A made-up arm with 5 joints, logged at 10 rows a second.
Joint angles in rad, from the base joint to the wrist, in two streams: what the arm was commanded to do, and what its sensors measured. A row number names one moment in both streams.
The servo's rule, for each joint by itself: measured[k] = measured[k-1] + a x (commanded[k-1-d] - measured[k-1]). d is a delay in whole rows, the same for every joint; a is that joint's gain. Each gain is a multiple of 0.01, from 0.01 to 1. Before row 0 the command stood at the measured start. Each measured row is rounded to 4 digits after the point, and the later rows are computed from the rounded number. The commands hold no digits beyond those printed.
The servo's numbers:
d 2
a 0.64 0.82 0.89 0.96 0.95
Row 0, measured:
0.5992 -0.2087 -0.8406 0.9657 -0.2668
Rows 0 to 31, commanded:
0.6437 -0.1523 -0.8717 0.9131 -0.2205
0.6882 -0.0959 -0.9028 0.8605 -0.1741
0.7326 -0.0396 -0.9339 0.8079 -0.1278
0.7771 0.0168 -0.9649 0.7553 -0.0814
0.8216 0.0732 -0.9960 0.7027 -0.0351
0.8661 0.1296 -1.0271 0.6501 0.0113
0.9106 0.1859 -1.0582 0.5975 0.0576
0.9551 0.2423 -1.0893 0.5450 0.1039
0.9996 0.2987 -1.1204 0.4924 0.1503
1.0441 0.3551 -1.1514 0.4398 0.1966
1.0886 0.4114 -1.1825 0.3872 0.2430
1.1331 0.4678 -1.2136 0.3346 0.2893
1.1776 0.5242 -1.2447 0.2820 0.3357
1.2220 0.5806 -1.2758 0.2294 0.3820
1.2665 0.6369 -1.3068 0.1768 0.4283
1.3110 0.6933 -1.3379 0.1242 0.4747
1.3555 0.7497 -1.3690 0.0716 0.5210
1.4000 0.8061 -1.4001 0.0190 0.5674
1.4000 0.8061 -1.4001 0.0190 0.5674
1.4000 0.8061 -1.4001 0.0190 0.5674
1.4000 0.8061 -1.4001 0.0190 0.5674
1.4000 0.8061 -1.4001 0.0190 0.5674
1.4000 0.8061 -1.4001 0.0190 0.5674
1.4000 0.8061 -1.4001 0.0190 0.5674
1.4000 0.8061 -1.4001 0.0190 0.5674
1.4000 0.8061 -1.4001 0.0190 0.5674
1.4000 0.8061 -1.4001 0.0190 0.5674
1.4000 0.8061 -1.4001 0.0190 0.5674
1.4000 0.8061 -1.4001 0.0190 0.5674
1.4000 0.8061 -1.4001 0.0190 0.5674
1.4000 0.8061 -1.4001 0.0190 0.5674
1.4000 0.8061 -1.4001 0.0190 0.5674
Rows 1 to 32, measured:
0.5992 -0.2087 -0.8406 0.9657 -0.2668
0.5992 -0.2087 -0.8406 0.9657 -0.2668
0.6277 -0.1625 -0.8683 0.9152 -0.2228
0.6664 -0.1079 -0.8990 0.8627 -0.1765
0.7088 -0.0519 -0.9301 0.8101 -0.1302
0.7525 0.0044 -0.9611 0.7575 -0.0838
0.7967 0.0608 -0.9922 0.7049 -0.0375
0.8411 0.1172 -1.0233 0.6523 0.0089
0.8856 0.1735 -1.0544 0.5997 0.0552
0.9301 0.2299 -1.0855 0.5472 0.1015
0.9746 0.2863 -1.1166 0.4946 0.1479
1.0191 0.3427 -1.1476 0.4420 0.1942
1.0636 0.3990 -1.1787 0.3894 0.2406
1.1081 0.4554 -1.2098 0.3368 0.2869
1.1526 0.5118 -1.2409 0.2842 0.3333
1.1970 0.5682 -1.2720 0.2316 0.3796
1.2415 0.6245 -1.3030 0.1790 0.4259
1.2860 0.6809 -1.3341 0.1264 0.4723
1.3305 0.7373 -1.3652 0.0738 0.5186
1.3750 0.7937 -1.3963 0.0212 0.5650
1.3910 0.8039 -1.3997 0.0191 0.5673
1.3968 0.8057 -1.4001 0.0190 0.5674
1.3988 0.8060 -1.4001 0.0190 0.5674
1.3996 0.8061 -1.4001 0.0190 0.5674
1.3999 0.8061 -1.4001 0.0190 0.5674
1.4000 0.8061 -1.4001 0.0190 0.5674
1.4000 0.8061 -1.4001 0.0190 0.5674
1.4000 0.8061 -1.4001 0.0190 0.5674
1.4000 0.8061 -1.4001 0.0190 0.5674
1.4000 0.8061 -1.4001 0.0190 0.5674
1.4000 0.8061 -1.4001 0.0190 0.5674
1.4000 0.8061 -1.4001 0.0190 0.5674

